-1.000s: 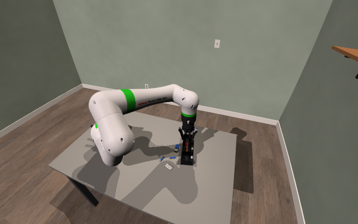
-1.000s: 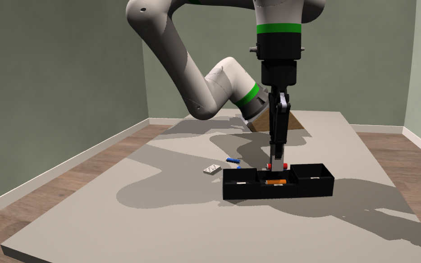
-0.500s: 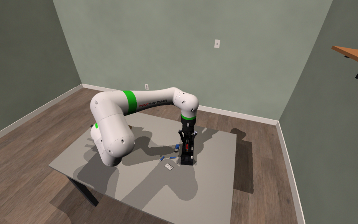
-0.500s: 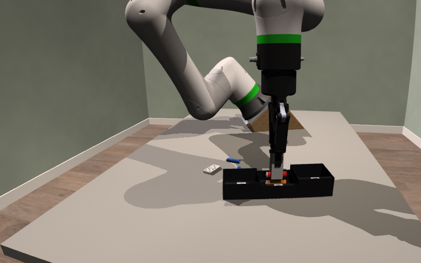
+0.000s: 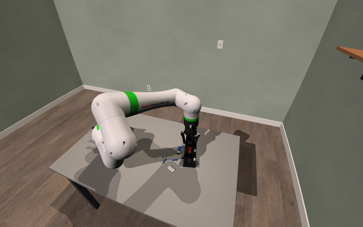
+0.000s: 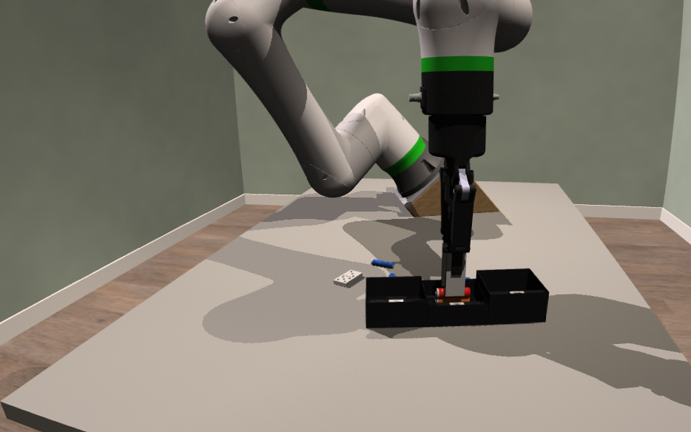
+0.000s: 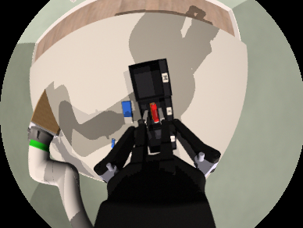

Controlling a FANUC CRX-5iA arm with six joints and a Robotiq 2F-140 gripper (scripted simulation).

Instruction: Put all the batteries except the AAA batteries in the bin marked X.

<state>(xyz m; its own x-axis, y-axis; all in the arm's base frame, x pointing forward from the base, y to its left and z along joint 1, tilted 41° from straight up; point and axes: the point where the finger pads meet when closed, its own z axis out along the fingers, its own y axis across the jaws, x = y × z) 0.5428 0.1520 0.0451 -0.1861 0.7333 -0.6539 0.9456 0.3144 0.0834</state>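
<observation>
Now: the bin 10 mm ahead of my hand and 40 mm below it. Also, from my hand: blue-and-white block battery (80 mm behind, 10 mm to the right, 60 mm below); then orange battery (50 mm below); then red battery (40 mm below).
</observation>
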